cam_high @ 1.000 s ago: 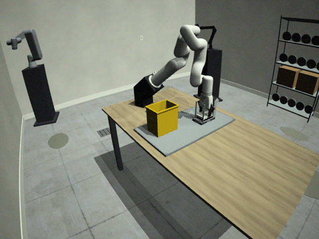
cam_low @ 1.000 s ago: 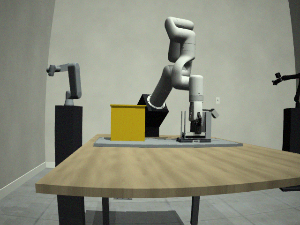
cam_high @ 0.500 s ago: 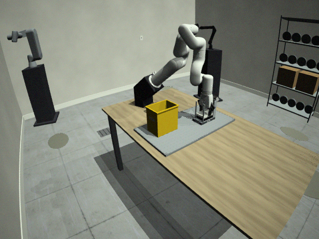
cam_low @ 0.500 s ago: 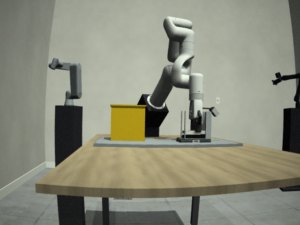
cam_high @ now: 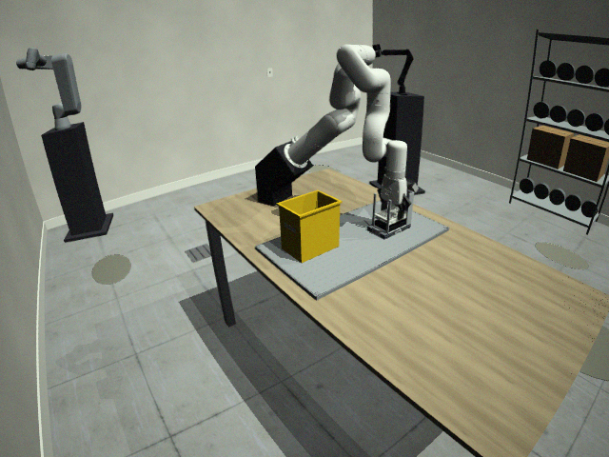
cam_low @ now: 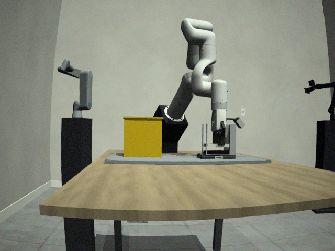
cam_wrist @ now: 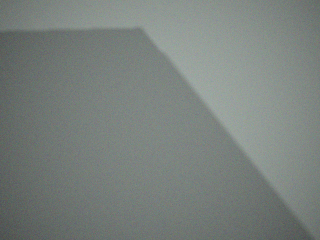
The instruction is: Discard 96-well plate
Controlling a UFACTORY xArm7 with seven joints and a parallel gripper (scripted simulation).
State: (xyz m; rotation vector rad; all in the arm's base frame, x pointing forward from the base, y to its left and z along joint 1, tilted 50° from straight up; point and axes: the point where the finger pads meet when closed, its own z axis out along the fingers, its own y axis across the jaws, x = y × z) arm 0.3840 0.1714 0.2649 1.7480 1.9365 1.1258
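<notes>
The dark plate is 40 mm below my hand. Also, from my hand: yellow plastics bin W1: 350 mm to the right, 20 mm ahead, 20 mm above; then white 96-well plate: 10 mm below.
</notes>
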